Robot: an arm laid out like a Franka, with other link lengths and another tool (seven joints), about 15 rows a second.
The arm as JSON. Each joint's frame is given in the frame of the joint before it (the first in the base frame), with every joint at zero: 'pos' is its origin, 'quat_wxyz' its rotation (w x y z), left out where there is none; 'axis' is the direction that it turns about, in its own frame. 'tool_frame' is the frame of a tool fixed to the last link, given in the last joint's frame.
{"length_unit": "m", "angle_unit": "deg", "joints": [
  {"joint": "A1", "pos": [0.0, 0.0, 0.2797], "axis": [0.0, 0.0, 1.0]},
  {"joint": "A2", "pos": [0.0, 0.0, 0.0], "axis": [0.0, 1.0, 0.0]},
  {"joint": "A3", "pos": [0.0, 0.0, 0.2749], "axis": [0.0, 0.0, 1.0]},
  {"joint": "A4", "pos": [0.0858, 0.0, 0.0], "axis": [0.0, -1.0, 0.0]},
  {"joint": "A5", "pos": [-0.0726, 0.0, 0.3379], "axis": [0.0, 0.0, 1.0]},
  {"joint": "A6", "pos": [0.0, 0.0, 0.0], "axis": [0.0, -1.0, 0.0]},
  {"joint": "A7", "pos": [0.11, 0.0, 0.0], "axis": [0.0, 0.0, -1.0]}
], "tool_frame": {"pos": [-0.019, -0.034, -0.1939], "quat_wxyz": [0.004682, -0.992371, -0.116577, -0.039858]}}
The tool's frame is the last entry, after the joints.
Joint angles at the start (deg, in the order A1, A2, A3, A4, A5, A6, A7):
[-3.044 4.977 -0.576 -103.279 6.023 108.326 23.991]
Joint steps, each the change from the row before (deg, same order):
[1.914 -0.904 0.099 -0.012 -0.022 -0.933 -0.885]
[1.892 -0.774 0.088 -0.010 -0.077 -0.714 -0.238]
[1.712 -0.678 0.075 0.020 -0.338 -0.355 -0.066]
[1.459 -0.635 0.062 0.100 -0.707 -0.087 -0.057]
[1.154 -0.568 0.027 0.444 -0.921 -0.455 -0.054]
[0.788 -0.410 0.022 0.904 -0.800 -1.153 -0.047]
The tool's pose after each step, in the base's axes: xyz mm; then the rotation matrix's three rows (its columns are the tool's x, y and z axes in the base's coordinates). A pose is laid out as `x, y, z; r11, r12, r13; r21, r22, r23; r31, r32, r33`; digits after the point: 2 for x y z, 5 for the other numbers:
527.68, -21.59, 320.87; 0.97047, -0.22651, 0.08295; -0.23308, -0.96911, 0.08065; 0.06212, -0.09760, -0.99329
525.16, -3.55, 326.93; 0.97899, -0.18714, 0.08097; -0.19374, -0.97752, 0.08322; 0.06358, -0.09716, -0.99324
523.38, 11.83, 332.82; 0.98468, -0.15263, 0.08434; -0.15943, -0.98389, 0.08090; 0.07063, -0.09311, -0.99315
522.52, 23.63, 339.35; 0.98820, -0.12101, 0.09387; -0.12801, -0.98911, 0.07256; 0.08406, -0.08372, -0.99294
521.68, 31.74, 347.36; 0.99021, -0.09419, 0.10297; -0.10076, -0.99306, 0.06066; 0.09655, -0.07044, -0.99283
520.26, 36.81, 356.36; 0.99157, -0.07460, 0.10598; -0.08023, -0.99553, 0.04982; 0.10179, -0.05790, -0.99312

